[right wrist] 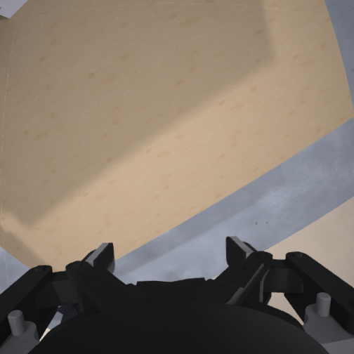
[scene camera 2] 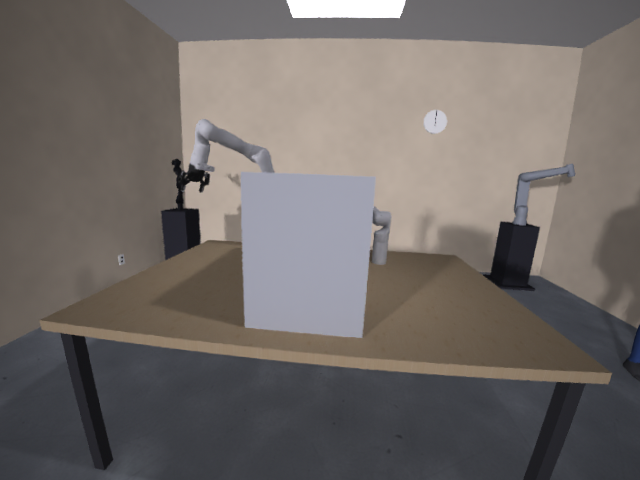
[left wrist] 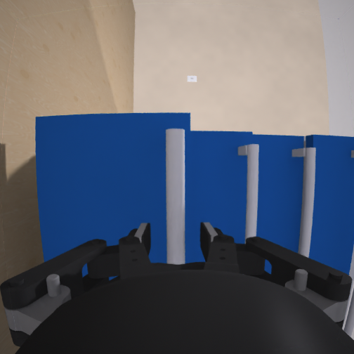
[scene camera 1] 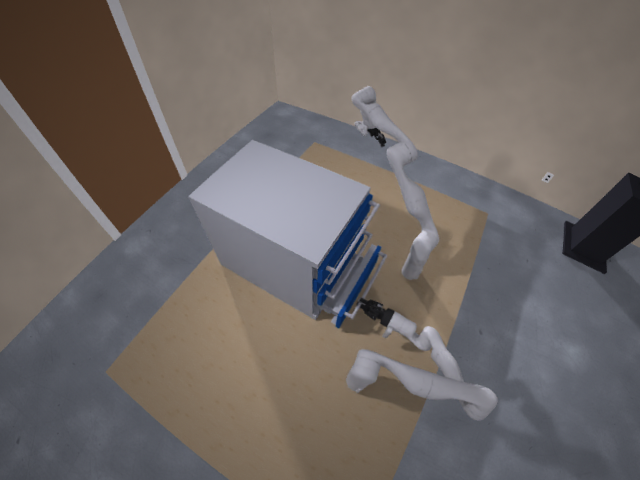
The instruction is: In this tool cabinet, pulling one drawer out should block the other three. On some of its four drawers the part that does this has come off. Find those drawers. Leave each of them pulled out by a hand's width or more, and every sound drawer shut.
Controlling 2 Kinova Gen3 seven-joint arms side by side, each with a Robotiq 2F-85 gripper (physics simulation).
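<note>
The grey tool cabinet has four blue drawers. The bottom drawer stands pulled out, its grey inside showing behind the front. The second drawer from the bottom, the third and the top drawer look shut. My left gripper is open at the bottom drawer's bar handle, which shows between its fingers, not gripped. The cabinet hides it in scene camera 2. My right gripper is open and empty, raised beyond the cabinet's upper side.
The cabinet stands on a wooden table, its plain back towards scene camera 2. The right arm's base stands near the drawer fronts. The left arm's base stands below them in scene camera 1. Black pedestals stand away from the table.
</note>
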